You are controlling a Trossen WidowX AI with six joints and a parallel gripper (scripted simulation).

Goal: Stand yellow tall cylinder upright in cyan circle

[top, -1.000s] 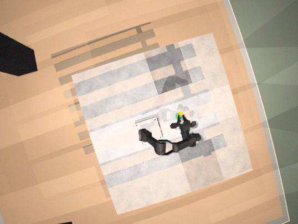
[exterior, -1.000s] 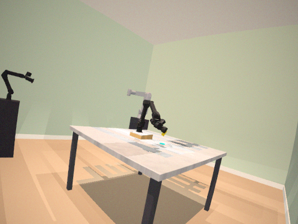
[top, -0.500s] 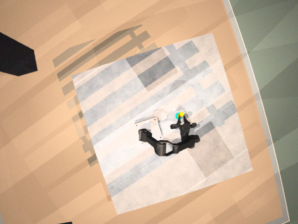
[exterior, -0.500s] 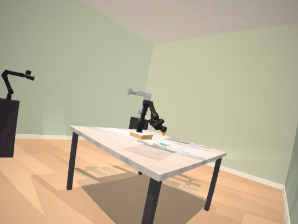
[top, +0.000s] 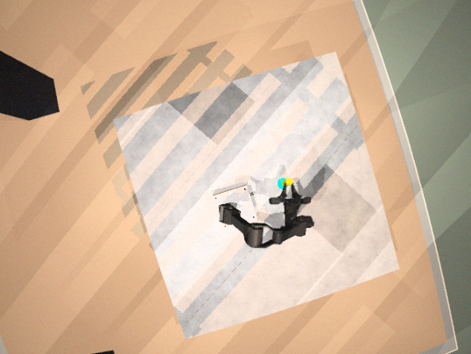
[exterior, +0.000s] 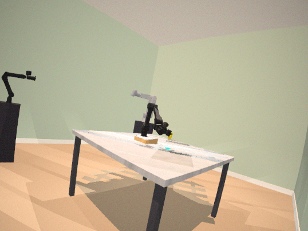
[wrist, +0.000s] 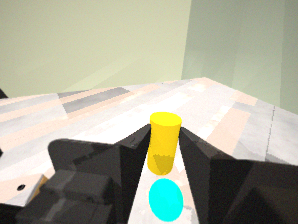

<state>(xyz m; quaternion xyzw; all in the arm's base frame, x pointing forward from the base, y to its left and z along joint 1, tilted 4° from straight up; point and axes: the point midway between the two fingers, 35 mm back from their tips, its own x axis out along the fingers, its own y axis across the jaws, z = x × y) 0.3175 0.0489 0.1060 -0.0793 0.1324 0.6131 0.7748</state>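
Now: the cyan circle 1 cm to the right of my gripper tip and 15 cm below it. From my gripper tip the other things lie so: yellow cylinder (2 cm below).
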